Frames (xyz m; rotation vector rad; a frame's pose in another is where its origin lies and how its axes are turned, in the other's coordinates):
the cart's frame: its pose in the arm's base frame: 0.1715 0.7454 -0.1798 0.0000 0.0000 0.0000
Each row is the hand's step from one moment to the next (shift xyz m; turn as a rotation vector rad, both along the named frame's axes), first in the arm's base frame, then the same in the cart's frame.
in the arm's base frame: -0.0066 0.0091 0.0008 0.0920 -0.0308 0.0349
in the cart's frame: -0.0066 0.0091 0.0008 0.0920 -0.0308 0.0349
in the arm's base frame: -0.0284 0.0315 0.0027 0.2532 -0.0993 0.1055
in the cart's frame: -0.0284 0.0315 0.0027 0.2532 -0.0993 0.1055
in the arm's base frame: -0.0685 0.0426 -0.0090 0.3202 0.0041 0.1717
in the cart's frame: -0.0685 0.0426 -0.0090 0.3202 0.0041 0.1717
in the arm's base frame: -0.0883 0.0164 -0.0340 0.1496 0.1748 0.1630
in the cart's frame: -0.0883 0.0164 -0.0340 0.1496 0.1748 0.1630
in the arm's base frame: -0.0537 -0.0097 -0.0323 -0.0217 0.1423 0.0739
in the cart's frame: -0.0537 -0.0097 -0.0323 -0.0217 0.1423 0.0739
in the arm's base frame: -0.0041 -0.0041 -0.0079 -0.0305 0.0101 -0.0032
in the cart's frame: -0.0041 -0.0041 -0.0079 -0.0305 0.0101 -0.0032
